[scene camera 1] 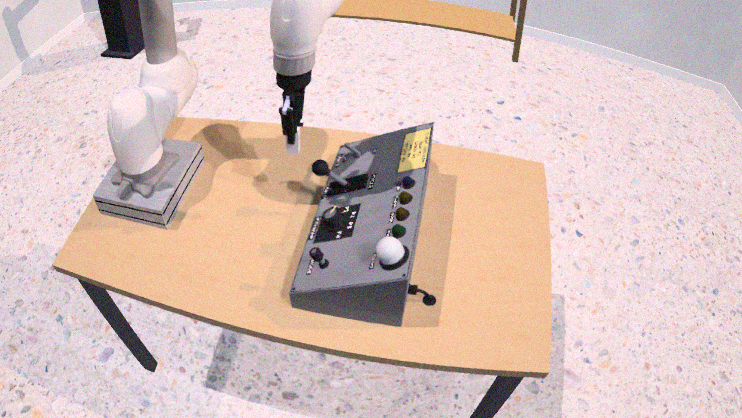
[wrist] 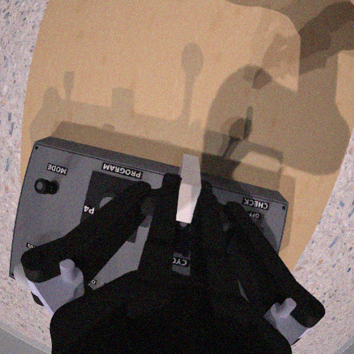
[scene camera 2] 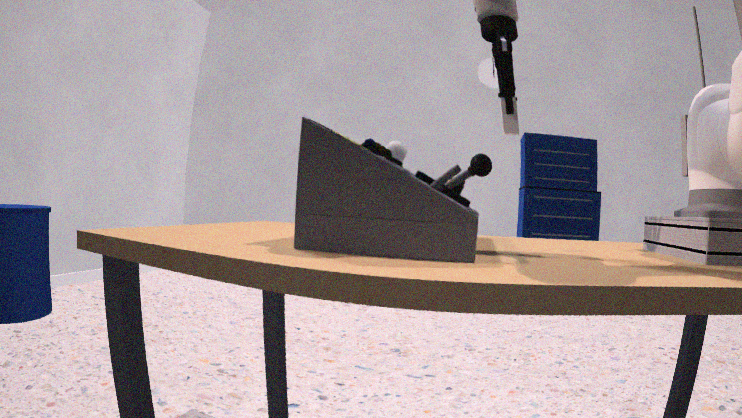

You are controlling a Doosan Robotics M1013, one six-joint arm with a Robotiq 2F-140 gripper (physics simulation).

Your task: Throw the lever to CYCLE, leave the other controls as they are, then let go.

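Frame: origin at the arm's base, x ahead, y left, z up, level; millimetres.
Seen in the pictures: gripper, fingertip midpoint: [scene camera 1: 292, 151] [scene camera 2: 511, 134]; arm's base at its link origin: [scene camera 1: 145, 170] [scene camera 2: 722, 218].
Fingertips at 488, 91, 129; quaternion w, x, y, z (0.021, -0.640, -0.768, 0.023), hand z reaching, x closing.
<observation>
Offsets run from my fingertips to a thing's middle, as dx, dy, dz. "spot": to the spot under its first point. Level surfaces: height alone.
The grey sloped control panel [scene camera 1: 358, 270] [scene camera 2: 379, 207] [wrist: 55, 215] stands on the table. Its lever has a black ball knob [scene camera 1: 320, 167] [scene camera 2: 480, 164] and leans out over the panel's low edge, away from the upper-side label in scene camera 1, which reads CYCLE. In the wrist view the fingers hide the lever, and part of the CYCLE label [wrist: 180, 261] shows. My gripper [scene camera 1: 293, 144] [scene camera 2: 510, 122] [wrist: 187, 169] is shut and empty. Its pale tips are apart from the ball, above it and to its outer side, off the panel's low edge.
The panel also bears a PROGRAM dial {+132, -74, -99} [scene camera 1: 330, 212], a MODE switch {+154, -192, -101} [scene camera 1: 316, 254] [wrist: 46, 186], a CHECK toggle {+82, +161, -95} [scene camera 1: 353, 150], a white dome {spot: +301, -194, +2} [scene camera 1: 389, 250] [scene camera 2: 396, 150] and several coloured lamps. A black cable end {spot: +387, -140, -202} [scene camera 1: 428, 299] sticks out behind. The arm's base block [scene camera 1: 150, 192] is on the same table {dz -209} [scene camera 1: 493, 332].
</observation>
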